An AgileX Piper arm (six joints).
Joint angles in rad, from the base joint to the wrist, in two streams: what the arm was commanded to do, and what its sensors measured. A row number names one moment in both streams.
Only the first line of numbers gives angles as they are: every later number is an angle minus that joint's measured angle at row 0.
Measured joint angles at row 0:
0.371 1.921 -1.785 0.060 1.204 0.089
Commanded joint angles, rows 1 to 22:
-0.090 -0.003 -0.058 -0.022 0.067 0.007
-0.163 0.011 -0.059 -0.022 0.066 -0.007
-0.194 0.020 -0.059 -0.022 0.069 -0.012
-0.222 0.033 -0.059 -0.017 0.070 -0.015
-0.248 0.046 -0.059 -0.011 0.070 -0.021
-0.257 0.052 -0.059 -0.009 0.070 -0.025
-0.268 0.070 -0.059 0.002 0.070 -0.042
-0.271 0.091 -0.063 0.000 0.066 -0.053
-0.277 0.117 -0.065 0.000 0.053 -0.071
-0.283 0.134 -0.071 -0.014 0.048 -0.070
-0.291 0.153 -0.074 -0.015 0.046 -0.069
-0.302 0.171 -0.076 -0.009 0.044 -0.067
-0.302 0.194 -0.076 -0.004 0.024 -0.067
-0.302 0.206 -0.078 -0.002 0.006 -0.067
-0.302 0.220 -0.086 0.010 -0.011 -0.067
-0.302 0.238 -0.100 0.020 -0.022 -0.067
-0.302 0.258 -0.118 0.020 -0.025 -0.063
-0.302 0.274 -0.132 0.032 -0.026 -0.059
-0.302 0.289 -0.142 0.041 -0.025 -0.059
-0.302 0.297 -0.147 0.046 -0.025 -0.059
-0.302 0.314 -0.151 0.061 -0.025 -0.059
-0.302 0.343 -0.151 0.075 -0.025 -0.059
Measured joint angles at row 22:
-0.300 0.323 -0.146 0.063 -0.030 -0.052
